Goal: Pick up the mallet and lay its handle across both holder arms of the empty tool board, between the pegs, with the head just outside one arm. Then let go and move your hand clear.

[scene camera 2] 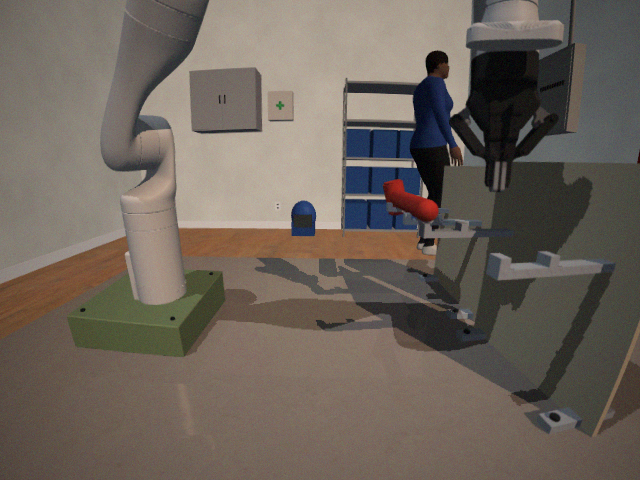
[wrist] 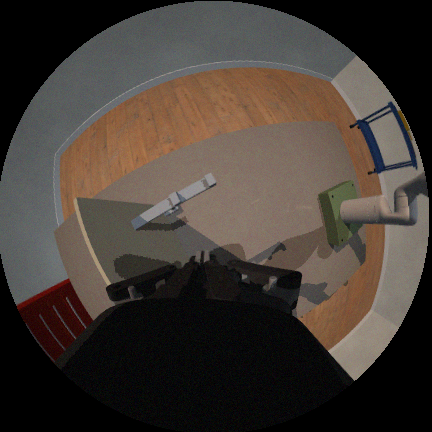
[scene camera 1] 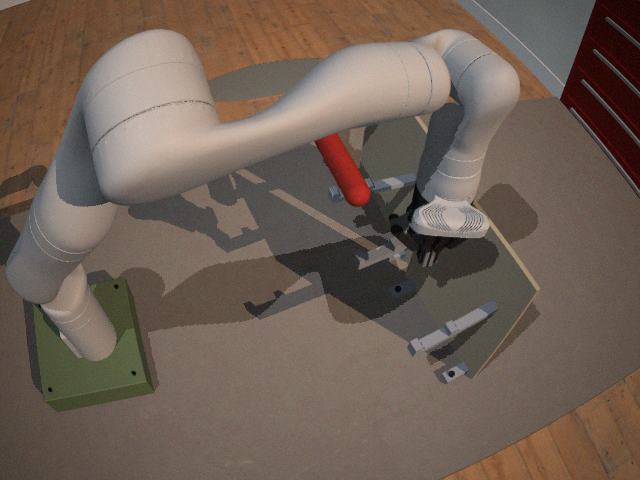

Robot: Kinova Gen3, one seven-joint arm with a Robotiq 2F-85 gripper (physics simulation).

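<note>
The red mallet (scene camera 1: pixel 343 167) (scene camera 2: pixel 412 202) appears to lie across the far tool board's arms. Its rounded handle end is over the nearer arm (scene camera 1: pixel 395 182), seemingly between the pegs. Its head shows beyond the farther arm in scene camera 2; the robot arm hides it in scene camera 1, and the mallet does not show in the wrist view. The far board (scene camera 1: pixel 395 142) (scene camera 2: pixel 461 193) stands upright. The near board (scene camera 1: pixel 496 289) (scene camera 2: pixel 615 217) (wrist: pixel 115 220) has bare holder arms (scene camera 1: pixel 452 329) (scene camera 2: pixel 568 268) (wrist: pixel 172 201). My gripper (scene camera 1: pixel 428 258) (scene camera 2: pixel 498 178) (wrist: pixel 203 258) is shut, empty, beside the near board's top, apart from the mallet.
The near board's other holder arm (scene camera 1: pixel 379 254) (scene camera 2: pixel 449 232) is below and left of my gripper. A green base block (scene camera 1: pixel 126 356) (scene camera 2: pixel 129 333) (wrist: pixel 327 215) carries the robot. A person (scene camera 2: pixel 434 116) stands behind the far board, by a shelf rack (scene camera 2: pixel 344 155). Red drawers (scene camera 1: pixel 607 77) (wrist: pixel 55 315) are past the boards.
</note>
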